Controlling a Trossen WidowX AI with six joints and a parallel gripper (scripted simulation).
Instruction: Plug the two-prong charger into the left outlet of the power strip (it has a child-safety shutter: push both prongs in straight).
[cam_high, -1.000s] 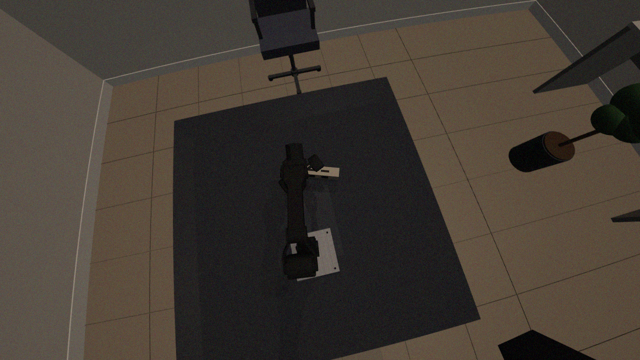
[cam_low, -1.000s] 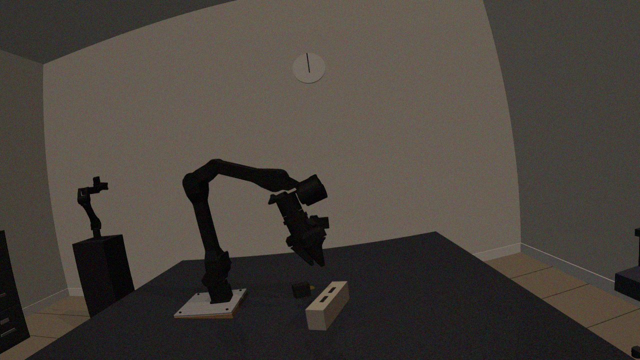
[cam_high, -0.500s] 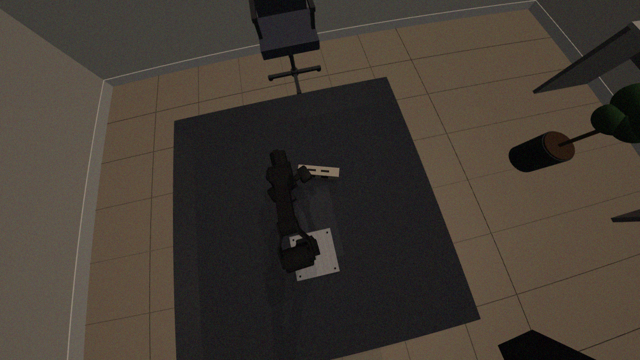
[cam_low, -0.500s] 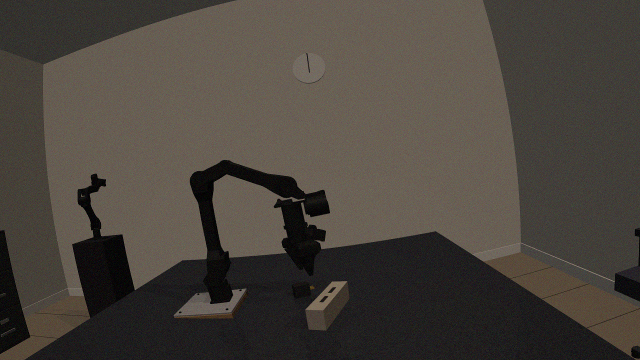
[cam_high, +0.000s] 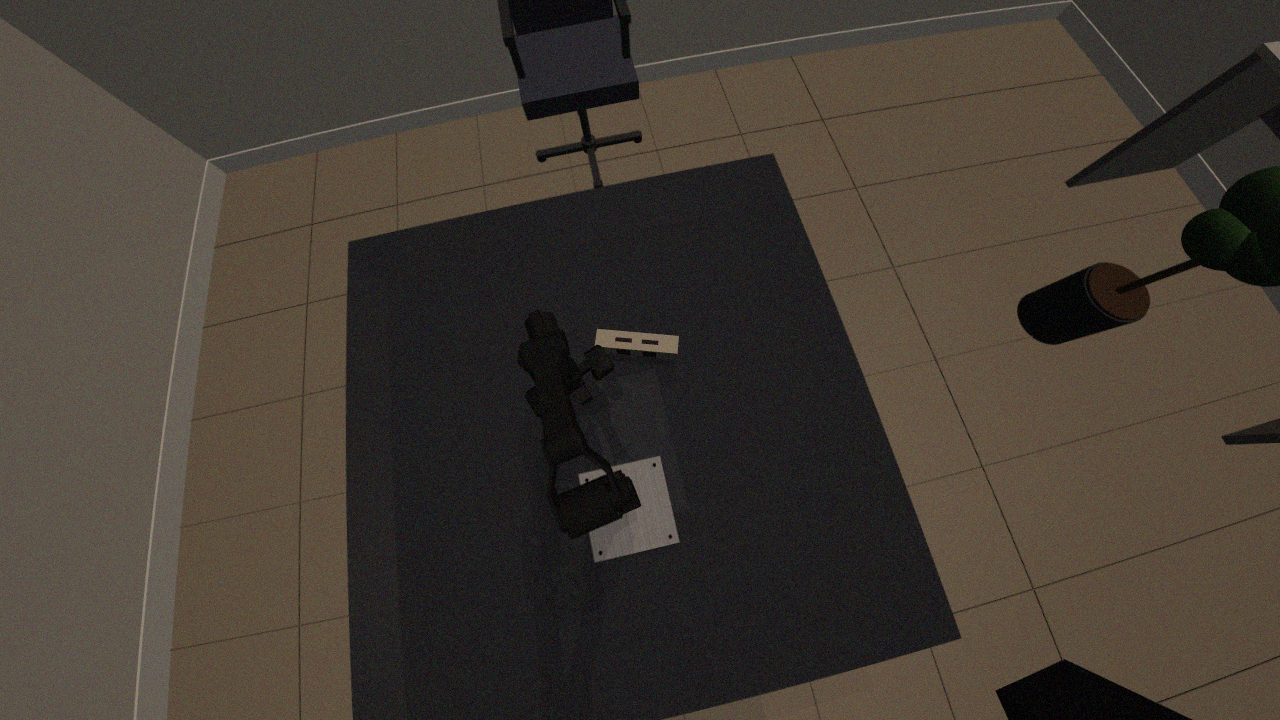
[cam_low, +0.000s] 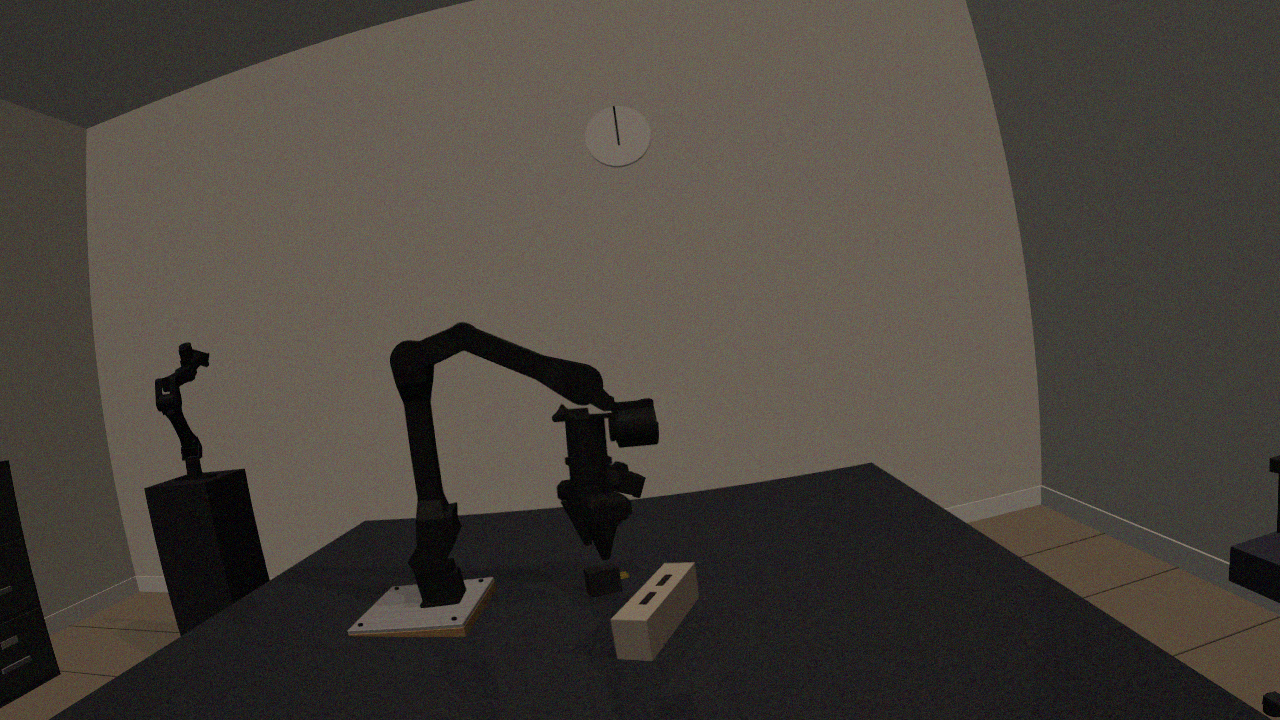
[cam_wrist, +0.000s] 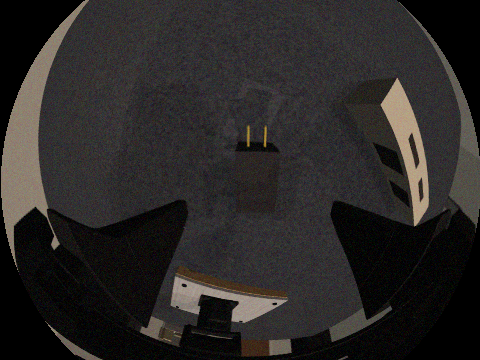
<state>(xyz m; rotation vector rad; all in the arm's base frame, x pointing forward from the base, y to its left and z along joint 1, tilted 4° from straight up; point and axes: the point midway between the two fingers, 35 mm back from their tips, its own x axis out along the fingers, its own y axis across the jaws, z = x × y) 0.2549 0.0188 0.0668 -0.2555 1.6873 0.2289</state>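
Right now the two-prong charger is 2 cm ahead of my gripper tip, 1 cm to the left of it and 5 cm below it.
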